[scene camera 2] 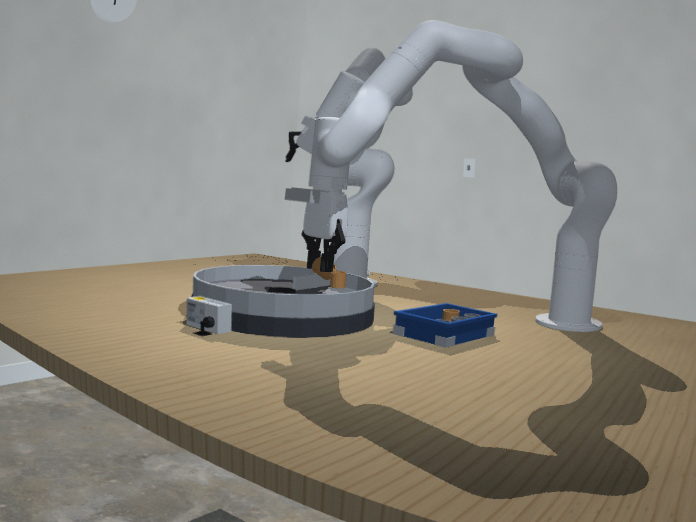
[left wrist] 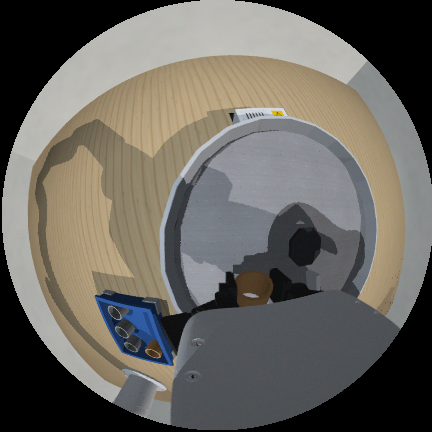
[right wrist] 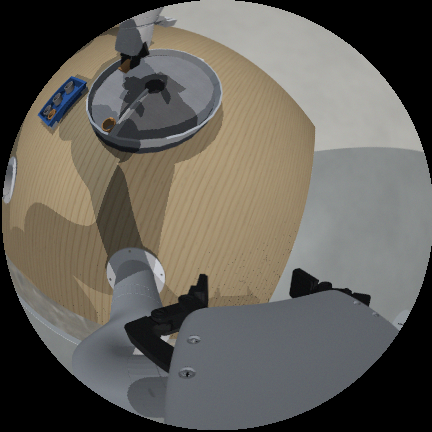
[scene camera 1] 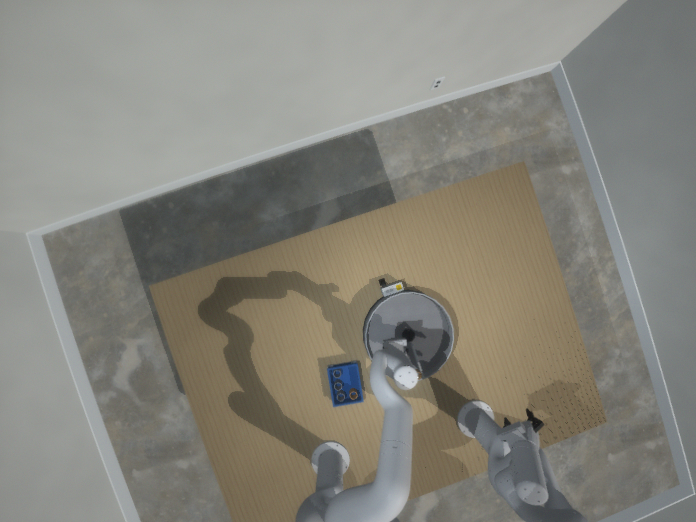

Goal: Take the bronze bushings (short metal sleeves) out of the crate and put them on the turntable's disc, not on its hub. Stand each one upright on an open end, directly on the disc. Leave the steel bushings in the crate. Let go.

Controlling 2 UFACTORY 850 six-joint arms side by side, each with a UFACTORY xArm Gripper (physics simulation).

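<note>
My left gripper point(scene camera 2: 320, 262) point(left wrist: 250, 282) point(right wrist: 129, 64) is shut on a bronze bushing point(left wrist: 255, 285) point(right wrist: 125, 66), above the turntable's grey disc point(scene camera 1: 432, 314) point(left wrist: 310, 165) point(right wrist: 180, 70) and apart from the black hub point(scene camera 1: 407, 333) point(left wrist: 304, 246) point(right wrist: 155, 86). Whether that bushing touches the disc is hidden. Another bronze bushing point(scene camera 2: 339, 279) point(right wrist: 108, 124) stands upright on the disc near the rim. The blue crate point(scene camera 2: 418, 329) point(left wrist: 145, 320) holds a third bronze bushing point(scene camera 1: 353, 395) point(scene camera 2: 450, 314) point(left wrist: 153, 349) and three steel bushings, one of them point(left wrist: 117, 312) near a corner. My right gripper point(scene camera 1: 520, 420) point(right wrist: 251, 286) is open and empty, away from the turntable.
A raised rim point(scene camera 2: 281, 303) surrounds the disc. A thin upright divider point(scene camera 1: 414, 356) point(scene camera 2: 310, 280) point(right wrist: 132, 107) runs from hub to rim, beside the standing bushing. A control box point(scene camera 1: 392, 288) point(scene camera 2: 208, 314) point(left wrist: 260, 114) sits against the turntable's outside. The left arm covers part of the turntable in scene camera 1.
</note>
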